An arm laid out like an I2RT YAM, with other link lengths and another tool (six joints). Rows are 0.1 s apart.
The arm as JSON. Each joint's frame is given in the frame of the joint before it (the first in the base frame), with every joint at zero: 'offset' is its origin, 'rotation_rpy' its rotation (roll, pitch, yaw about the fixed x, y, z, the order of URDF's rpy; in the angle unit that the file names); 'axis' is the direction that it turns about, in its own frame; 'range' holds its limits. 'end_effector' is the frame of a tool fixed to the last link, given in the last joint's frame.
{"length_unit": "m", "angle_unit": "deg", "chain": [
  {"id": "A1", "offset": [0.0, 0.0, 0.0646], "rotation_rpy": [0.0, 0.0, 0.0], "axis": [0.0, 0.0, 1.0], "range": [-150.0, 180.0]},
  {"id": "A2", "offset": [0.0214, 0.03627, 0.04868], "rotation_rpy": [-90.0, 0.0, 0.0], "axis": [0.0, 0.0, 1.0], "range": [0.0, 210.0]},
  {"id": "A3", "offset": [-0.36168, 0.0, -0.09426], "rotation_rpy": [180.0, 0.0, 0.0], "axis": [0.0, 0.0, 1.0], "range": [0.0, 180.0]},
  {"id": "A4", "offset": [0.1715, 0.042, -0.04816], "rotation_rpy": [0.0, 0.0, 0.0], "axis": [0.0, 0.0, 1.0], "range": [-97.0, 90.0]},
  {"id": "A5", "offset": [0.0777, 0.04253, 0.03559], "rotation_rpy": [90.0, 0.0, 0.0], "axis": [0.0, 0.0, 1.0], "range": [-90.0, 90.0]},
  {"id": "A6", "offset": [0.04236, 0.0, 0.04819], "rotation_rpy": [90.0, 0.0, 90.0], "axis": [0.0, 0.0, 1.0], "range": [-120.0, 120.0]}
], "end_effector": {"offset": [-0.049, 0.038, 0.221], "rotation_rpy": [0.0, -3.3, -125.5]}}
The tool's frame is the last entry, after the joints.
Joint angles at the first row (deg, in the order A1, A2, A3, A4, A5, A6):
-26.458, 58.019, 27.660, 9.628, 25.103, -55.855
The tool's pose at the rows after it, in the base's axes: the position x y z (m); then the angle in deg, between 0 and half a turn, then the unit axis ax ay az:
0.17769 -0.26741 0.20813 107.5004 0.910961 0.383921 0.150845
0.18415 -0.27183 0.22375 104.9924 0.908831 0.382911 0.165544
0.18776 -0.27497 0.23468 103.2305 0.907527 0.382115 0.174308
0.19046 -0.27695 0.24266 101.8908 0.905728 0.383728 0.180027
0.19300 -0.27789 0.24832 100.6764 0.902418 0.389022 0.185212
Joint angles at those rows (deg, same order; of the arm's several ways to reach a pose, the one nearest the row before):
-26.828, 58.194, 27.659, 12.558, 24.230, -57.210
-27.330, 58.171, 27.660, 15.703, 23.596, -58.368
-27.658, 58.171, 27.660, 17.845, 23.269, -59.199
-27.745, 58.172, 27.573, 19.506, 23.094, -59.986
-27.789, 58.171, 26.940, 21.559, 22.722, -60.970

